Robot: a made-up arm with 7 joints. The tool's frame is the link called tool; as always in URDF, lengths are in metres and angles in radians.
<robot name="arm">
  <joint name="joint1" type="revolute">
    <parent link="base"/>
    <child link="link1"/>
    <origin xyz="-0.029 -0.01 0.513"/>
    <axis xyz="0 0 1"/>
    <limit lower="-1.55" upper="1.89" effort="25" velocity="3"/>
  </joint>
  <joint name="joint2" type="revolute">
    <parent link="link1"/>
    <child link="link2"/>
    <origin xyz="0.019 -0.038 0.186" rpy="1.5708 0 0"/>
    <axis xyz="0 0 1"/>
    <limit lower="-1.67" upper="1.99" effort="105" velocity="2.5"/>
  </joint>
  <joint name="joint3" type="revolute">
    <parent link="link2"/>
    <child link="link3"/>
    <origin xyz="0.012 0.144 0.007" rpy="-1.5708 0 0"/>
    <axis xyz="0 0 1"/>
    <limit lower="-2.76" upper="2.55" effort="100" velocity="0.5"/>
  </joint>
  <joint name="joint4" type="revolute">
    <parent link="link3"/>
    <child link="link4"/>
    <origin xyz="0.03 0.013 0.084" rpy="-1.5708 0 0"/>
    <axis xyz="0 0 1"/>
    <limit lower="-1.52" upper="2.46" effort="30" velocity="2.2"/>
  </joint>
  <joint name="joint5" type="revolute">
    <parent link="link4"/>
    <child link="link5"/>
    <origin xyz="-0.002 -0.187 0.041" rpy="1.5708 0 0"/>
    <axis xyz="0 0 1"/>
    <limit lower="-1.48" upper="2.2" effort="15" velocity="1.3"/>
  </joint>
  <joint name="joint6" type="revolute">
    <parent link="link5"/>
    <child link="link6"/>
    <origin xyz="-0.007 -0.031 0.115" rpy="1.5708 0 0"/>
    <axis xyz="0 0 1"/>
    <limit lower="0.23" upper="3.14" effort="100" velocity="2.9"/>
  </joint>
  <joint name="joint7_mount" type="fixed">
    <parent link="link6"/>
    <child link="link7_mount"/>
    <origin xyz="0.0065 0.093 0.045"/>
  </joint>
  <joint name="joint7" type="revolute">
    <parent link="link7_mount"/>
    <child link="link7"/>
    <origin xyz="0.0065 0.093 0.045" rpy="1.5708 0 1.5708"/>
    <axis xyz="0 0 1"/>
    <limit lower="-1.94" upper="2.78" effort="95" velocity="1.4"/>
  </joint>
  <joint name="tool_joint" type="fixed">
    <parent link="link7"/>
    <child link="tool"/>
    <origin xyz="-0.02 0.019 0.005" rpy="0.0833 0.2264 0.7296"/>
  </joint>
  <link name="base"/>
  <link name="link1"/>
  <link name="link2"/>
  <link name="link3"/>
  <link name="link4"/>
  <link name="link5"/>
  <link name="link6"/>
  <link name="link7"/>
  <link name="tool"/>
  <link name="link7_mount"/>
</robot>
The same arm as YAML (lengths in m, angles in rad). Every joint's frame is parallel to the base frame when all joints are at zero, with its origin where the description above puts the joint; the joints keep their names.
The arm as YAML. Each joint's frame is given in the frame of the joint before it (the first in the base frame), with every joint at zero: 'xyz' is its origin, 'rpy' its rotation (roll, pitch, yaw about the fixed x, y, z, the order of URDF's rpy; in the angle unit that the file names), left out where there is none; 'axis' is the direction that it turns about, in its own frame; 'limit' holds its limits. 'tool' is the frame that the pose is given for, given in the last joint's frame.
units:
  length: m
  angle: rad
joints:
  - name: joint1
    type: revolute
    origin:
      xyz: [-0.029, -0.01, 0.513]
    axis: [0.0, 0.0, 1.0]
    limit:
      lower: -1.55
      upper: 1.89
  - name: joint2
    type: revolute
    origin:
      xyz: [0.019, -0.038, 0.186]
    axis: [0.0, -1.0, 0.0]
    limit:
      lower: -1.67
      upper: 1.99
  - name: joint3
    type: revolute
    origin:
      xyz: [0.012, -0.007, 0.144]
    axis: [0.0, 0.0, 1.0]
    limit:
      lower: -2.76
      upper: 2.55
  - name: joint4
    type: revolute
    origin:
      xyz: [0.03, 0.013, 0.084]
    axis: [0.0, 1.0, 0.0]
    limit:
      lower: -1.52
      upper: 2.46
  - name: joint5
    type: revolute
    origin:
      xyz: [-0.002, 0.041, 0.187]
    axis: [0.0, 0.0, 1.0]
    limit:
      lower: -1.48
      upper: 2.2
  - name: joint6
    type: revolute
    origin:
      xyz: [-0.007, -0.031, 0.115]
    axis: [0.0, -1.0, 0.0]
    limit:
      lower: 0.23
      upper: 3.14
  - name: joint7
    type: revolute
    origin:
      xyz: [0.013, -0.09, 0.186]
    axis: [1.0, 0.0, 0.0]
    limit:
      lower: -1.94
      upper: 2.78
tool:
  origin:
    xyz: [0.005, -0.019, -0.02]
    rpy: [-1.2415, -0.8131, -1.9035]

